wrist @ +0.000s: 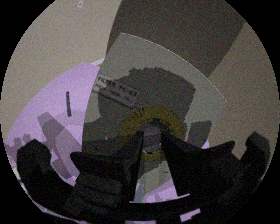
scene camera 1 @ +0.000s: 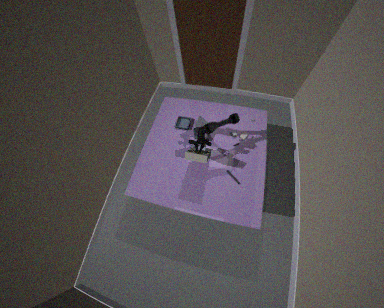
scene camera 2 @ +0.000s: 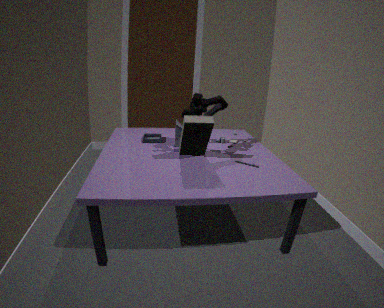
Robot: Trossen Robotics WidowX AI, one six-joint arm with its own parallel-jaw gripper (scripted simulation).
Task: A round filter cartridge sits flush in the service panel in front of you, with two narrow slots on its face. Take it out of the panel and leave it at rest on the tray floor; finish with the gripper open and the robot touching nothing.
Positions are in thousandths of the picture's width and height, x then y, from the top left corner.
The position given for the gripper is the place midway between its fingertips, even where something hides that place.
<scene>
In view: the gripper (wrist: 541, 600) and a service panel (wrist: 498, 359).
</scene>
